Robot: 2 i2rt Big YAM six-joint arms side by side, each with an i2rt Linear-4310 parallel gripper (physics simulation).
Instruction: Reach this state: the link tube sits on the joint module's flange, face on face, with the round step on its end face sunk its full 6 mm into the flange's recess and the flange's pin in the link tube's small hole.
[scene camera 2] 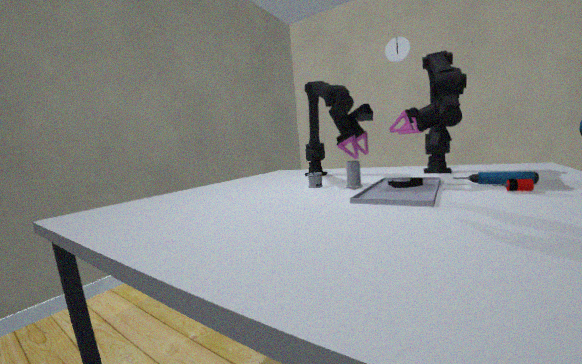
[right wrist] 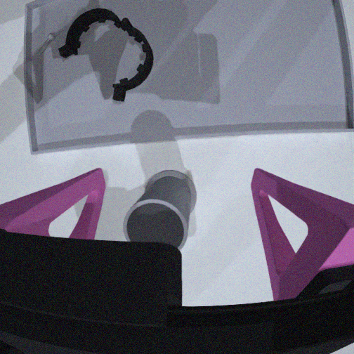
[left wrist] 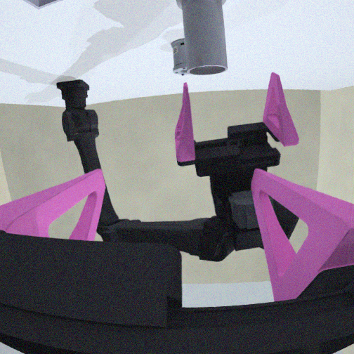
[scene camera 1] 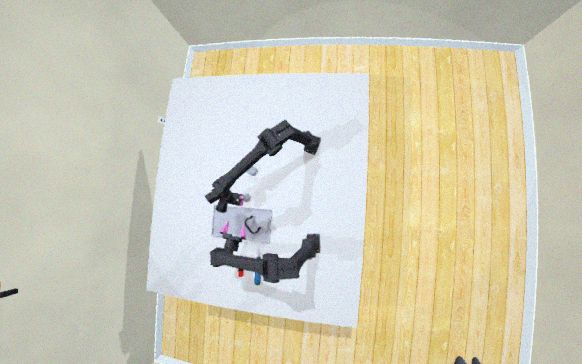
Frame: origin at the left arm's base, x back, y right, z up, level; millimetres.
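Seen in the pictures: left gripper, fingertip midpoint: [scene camera 2: 394, 131] [scene camera 1: 236, 222]; right gripper, fingertip midpoint: [scene camera 2: 362, 156] [scene camera 1: 235, 204]; left arm's base, origin of the base link: [scene camera 2: 437, 172] [scene camera 1: 313, 243]; right arm's base, origin of the base link: [scene camera 1: 312, 144].
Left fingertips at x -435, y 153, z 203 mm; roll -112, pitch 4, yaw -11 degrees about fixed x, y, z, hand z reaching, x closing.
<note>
Offsets run from my left fingertips to a thing's top centre. "*": to the spot under its first point.
The link tube {dx -14, dy +151, dz -97 mm} [scene camera 1: 247, 197] [scene camera 2: 353, 175] [left wrist: 204, 37] [right wrist: 173, 195], a tall grey cylinder with a wider bottom rim, stands upright beside the tray, open end up. The joint module {dx +35, dy +331, dz -139 mm} [scene camera 1: 253, 171] [scene camera 2: 315, 180] [left wrist: 178, 56], a short grey cylinder, stands apart from it, at the tube's left in scene camera 2. Its flange detail is too small to tell. My right gripper [scene camera 2: 361, 155] [left wrist: 231, 77] [right wrist: 177, 176] is open, tilted, with its fingertips a little above the tube's top. My left gripper [scene camera 1: 234, 226] [left wrist: 177, 177] is open and empty, high above the tray.
A shallow grey tray {dx -53, dy -23, dz -187 mm} [scene camera 1: 265, 236] [scene camera 2: 390, 203] [right wrist: 260, 95] holds a black open ring clip {* dx -16, dy -37, dz -188 mm} [scene camera 2: 406, 184] [right wrist: 149, 55]. A blue screwdriver {* dx +68, dy -380, dz -164 mm} [scene camera 1: 257, 278] [scene camera 2: 507, 178] and a red cylinder {dx -55, dy -329, dz -169 mm} [scene camera 1: 240, 273] [scene camera 2: 522, 185] lie beyond it, near the left arm.
</note>
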